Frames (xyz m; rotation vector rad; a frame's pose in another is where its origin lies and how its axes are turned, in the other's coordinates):
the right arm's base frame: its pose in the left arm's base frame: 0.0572 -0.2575 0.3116 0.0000 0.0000 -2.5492
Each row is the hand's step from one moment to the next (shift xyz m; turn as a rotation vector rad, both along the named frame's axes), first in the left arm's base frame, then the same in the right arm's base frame.
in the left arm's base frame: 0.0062 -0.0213 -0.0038 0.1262 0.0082 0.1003
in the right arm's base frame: 0.0067 0.0211 -0.0038 -0.1093 0.0637 0.1003
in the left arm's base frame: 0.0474 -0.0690 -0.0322 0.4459 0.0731 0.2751
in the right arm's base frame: -0.0008 0.0837 -0.0322 -0.4107 0.1883 0.2751
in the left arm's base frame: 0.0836 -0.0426 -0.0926 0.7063 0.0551 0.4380
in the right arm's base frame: -0.0456 0.0820 -0.0926 -0.6167 0.3486 0.4380
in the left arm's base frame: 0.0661 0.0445 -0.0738 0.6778 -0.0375 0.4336
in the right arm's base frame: -0.0797 0.0000 -0.0738 -0.5414 0.4096 0.4336
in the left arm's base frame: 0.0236 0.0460 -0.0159 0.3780 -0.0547 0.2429
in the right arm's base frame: -0.0453 -0.0250 -0.0159 -0.2830 0.2564 0.2429
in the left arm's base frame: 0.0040 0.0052 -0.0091 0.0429 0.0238 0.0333
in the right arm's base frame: -0.0062 -0.0021 -0.0091 -0.0489 0.0042 0.0333
